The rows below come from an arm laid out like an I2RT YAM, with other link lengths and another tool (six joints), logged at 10 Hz.
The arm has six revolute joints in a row. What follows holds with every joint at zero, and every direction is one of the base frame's. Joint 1 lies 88.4 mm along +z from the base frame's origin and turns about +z. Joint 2 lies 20.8 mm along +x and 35.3 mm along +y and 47.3 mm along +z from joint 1 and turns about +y. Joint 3 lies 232.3 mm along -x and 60.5 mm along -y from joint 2 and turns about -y. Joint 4 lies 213.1 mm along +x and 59.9 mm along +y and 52.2 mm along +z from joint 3 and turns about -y. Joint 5 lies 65.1 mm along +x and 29.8 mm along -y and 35.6 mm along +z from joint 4 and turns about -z. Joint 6 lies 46.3 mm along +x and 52.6 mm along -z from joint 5 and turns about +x. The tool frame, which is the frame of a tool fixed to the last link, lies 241.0 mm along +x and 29.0 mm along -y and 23.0 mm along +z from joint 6; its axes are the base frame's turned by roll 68.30, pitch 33.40 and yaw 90.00 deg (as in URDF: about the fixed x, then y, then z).
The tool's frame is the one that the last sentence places.
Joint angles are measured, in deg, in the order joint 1, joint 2, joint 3, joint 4, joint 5, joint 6. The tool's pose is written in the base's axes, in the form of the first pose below.
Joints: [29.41 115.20 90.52 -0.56 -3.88 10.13]
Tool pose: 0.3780 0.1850 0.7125 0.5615 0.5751 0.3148 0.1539
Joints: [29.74 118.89 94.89 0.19 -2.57 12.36]
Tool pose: 0.3860 0.2005 0.6986 0.5681 0.5913 0.3200 0.1567
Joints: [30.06 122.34 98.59 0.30 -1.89 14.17]
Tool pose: 0.3860 0.2134 0.6916 0.5720 0.6022 0.3262 0.1517
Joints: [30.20 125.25 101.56 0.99 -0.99 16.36]
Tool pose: 0.3889 0.2299 0.6804 0.5770 0.6133 0.3287 0.1485
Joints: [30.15 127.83 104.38 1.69 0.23 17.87]
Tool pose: 0.3971 0.2429 0.6692 0.5792 0.6253 0.3275 0.1480
